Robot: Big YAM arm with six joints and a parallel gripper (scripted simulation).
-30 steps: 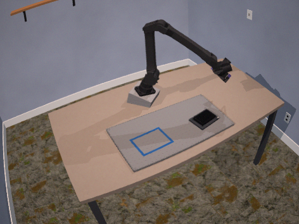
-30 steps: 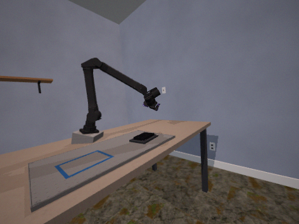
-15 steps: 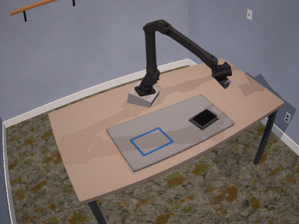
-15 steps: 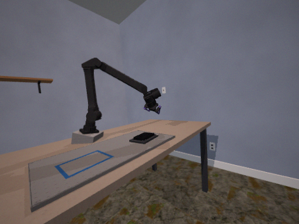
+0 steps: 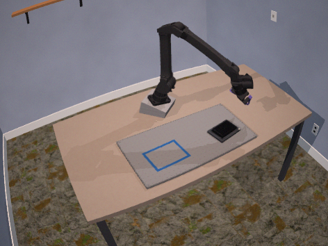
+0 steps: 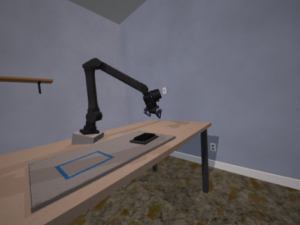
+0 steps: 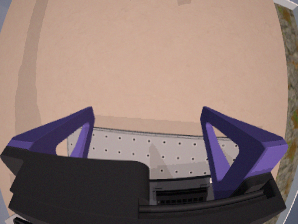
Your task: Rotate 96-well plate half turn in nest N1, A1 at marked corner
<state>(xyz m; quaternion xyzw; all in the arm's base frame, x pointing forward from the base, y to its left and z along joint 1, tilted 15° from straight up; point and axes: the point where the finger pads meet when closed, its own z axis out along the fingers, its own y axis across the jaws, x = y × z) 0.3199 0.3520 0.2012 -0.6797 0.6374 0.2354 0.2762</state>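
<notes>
Right now my hand is 60 mm short of the black 96-well plate, 190 mm to the left of it and 110 mm above it. Round my hand: plate nest N1: 60 mm ahead, 190 mm to the right, 120 mm below; then A1 mark: 100 mm ahead, 110 mm to the right, 110 mm below.
</notes>
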